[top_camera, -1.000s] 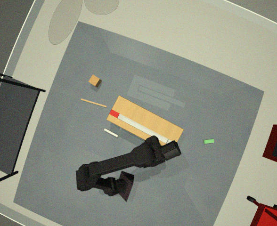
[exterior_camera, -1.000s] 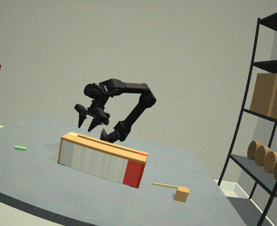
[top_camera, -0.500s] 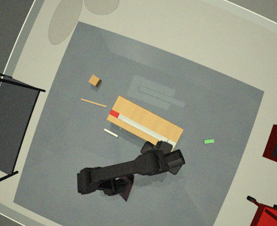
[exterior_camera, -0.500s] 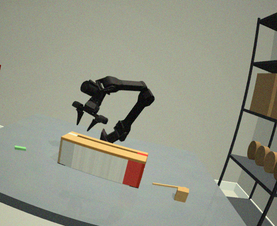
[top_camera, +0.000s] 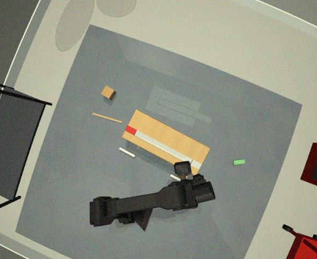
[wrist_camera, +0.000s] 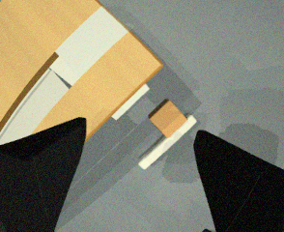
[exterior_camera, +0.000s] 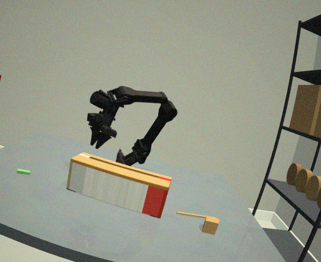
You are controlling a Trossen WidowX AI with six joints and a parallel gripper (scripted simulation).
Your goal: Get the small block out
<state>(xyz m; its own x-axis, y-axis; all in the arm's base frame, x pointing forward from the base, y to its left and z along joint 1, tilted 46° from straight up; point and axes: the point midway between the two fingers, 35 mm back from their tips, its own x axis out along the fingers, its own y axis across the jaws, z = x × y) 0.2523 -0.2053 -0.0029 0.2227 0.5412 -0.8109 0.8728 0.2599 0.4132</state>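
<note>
Right now my gripper tip is 140 mm above the tan block, 30 mm past it and 10 mm to the left of it. The rest, counted from my gripper tip: box 140 mm to the left, 100 mm below, 80 mm ahead; then thin tan stick 470 mm to the left, 160 mm below, 150 mm ahead.
</note>
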